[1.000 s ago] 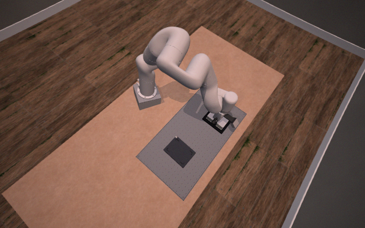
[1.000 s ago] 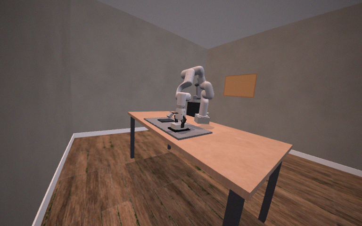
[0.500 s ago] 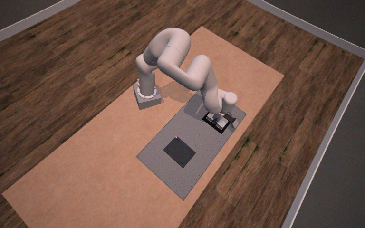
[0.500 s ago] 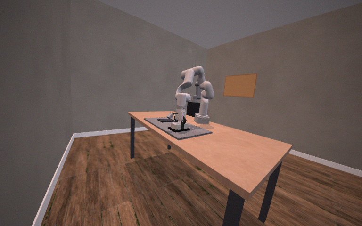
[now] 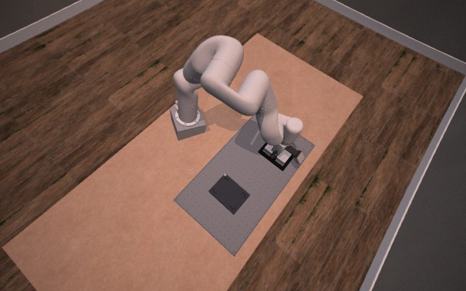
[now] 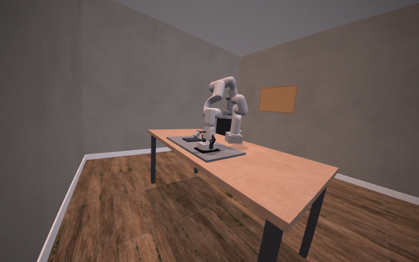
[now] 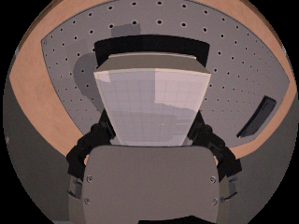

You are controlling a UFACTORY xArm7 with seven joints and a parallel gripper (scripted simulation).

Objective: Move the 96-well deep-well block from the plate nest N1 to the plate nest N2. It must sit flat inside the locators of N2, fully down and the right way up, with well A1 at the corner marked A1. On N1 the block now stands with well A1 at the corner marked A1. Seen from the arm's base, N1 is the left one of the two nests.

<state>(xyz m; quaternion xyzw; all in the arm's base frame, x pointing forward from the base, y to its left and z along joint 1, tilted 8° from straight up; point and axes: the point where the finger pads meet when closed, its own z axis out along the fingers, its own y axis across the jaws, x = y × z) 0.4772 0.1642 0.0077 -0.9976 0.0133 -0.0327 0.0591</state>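
Right now my hand is right at the deep-well block. From my hand the other things lie so: nest N1: 2 cm below; nest N2: 33 cm to the right, 6 cm behind, 2 cm below.
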